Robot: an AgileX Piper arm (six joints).
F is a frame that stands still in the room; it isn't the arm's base.
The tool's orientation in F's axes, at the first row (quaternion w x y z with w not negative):
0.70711, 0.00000, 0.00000, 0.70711
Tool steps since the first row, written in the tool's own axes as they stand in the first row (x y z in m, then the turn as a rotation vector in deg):
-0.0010, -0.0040, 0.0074, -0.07, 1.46, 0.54
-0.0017, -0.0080, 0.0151, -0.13, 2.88, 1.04
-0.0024, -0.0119, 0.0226, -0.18, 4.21, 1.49
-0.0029, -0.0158, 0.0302, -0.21, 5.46, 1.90
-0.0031, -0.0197, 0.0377, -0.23, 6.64, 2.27
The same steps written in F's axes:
0.0040, -0.0010, 0.0074, -1.46, -0.07, 0.54
0.0080, -0.0017, 0.0151, -2.88, -0.13, 1.04
0.0119, -0.0024, 0.0226, -4.21, -0.18, 1.49
0.0158, -0.0029, 0.0302, -5.46, -0.21, 1.90
0.0197, -0.0031, 0.0377, -6.64, -0.23, 2.27

